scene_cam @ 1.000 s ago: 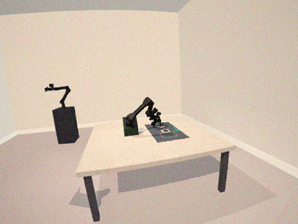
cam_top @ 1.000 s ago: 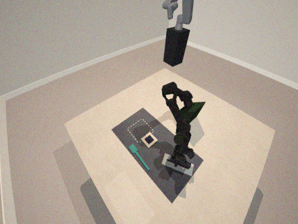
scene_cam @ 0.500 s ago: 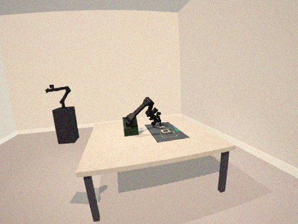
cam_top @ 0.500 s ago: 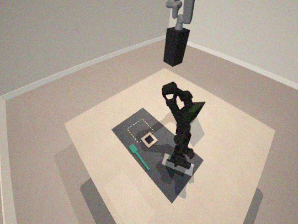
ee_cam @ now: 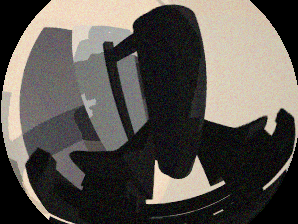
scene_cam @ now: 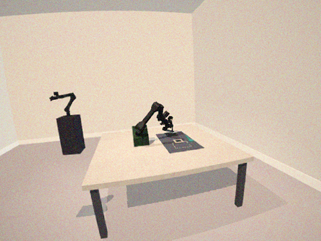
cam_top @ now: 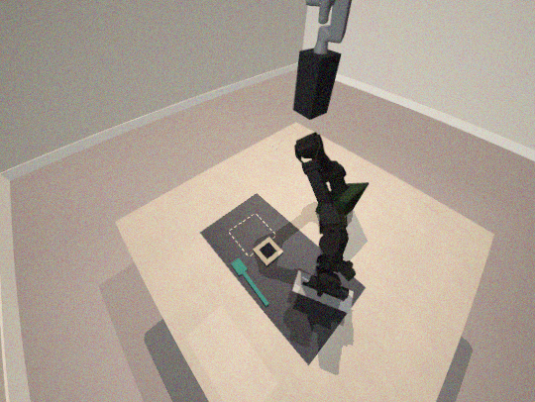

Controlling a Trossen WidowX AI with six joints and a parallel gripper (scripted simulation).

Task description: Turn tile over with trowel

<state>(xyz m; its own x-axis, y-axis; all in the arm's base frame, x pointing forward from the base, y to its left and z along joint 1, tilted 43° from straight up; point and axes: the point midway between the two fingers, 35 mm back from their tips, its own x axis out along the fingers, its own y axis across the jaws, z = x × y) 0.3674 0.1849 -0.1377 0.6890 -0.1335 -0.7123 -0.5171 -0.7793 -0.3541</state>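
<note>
Now: the mat 10 mm ahead of my gripper tip, 200 mm to the right of it and 120 mm below it. Also, from my gripper tip: cream tile (20 mm ahead, 250 mm to the right, 100 mm below); then teal trowel (150 mm ahead, 210 mm to the right, 100 mm below).
</note>
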